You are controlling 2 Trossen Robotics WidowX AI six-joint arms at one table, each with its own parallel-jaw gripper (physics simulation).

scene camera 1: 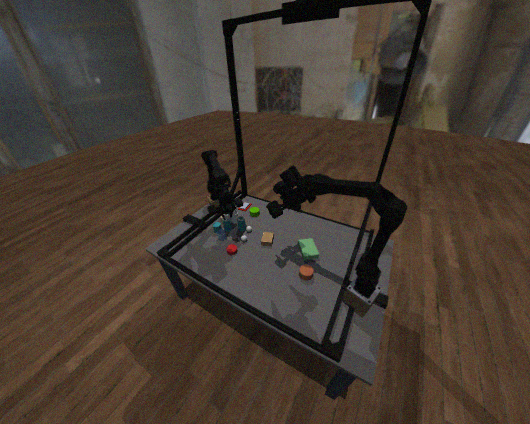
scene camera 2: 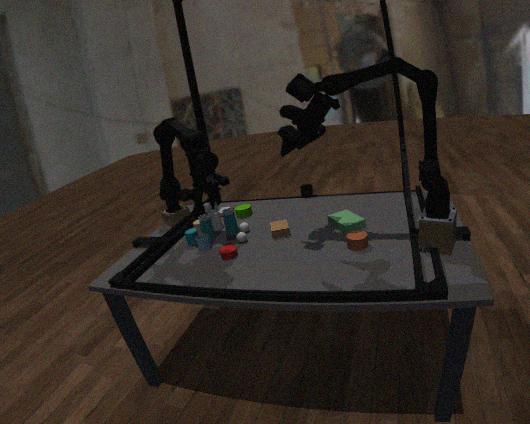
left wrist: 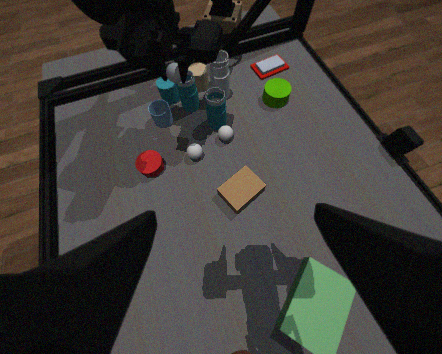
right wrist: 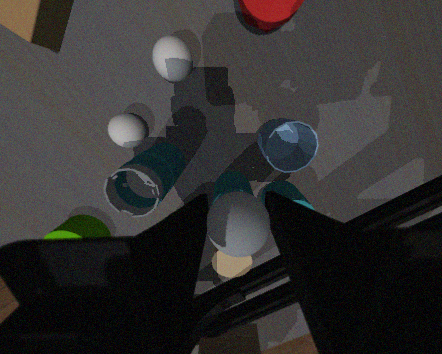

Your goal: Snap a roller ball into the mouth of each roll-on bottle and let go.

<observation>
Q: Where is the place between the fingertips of my right gripper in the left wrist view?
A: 175,80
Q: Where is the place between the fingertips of my right gripper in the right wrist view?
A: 236,199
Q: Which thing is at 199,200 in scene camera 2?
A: My right gripper.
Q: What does the tan cylinder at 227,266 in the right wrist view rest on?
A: The table.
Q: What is my left gripper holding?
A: Nothing.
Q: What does the light blue cylinder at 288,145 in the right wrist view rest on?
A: The table.
</observation>
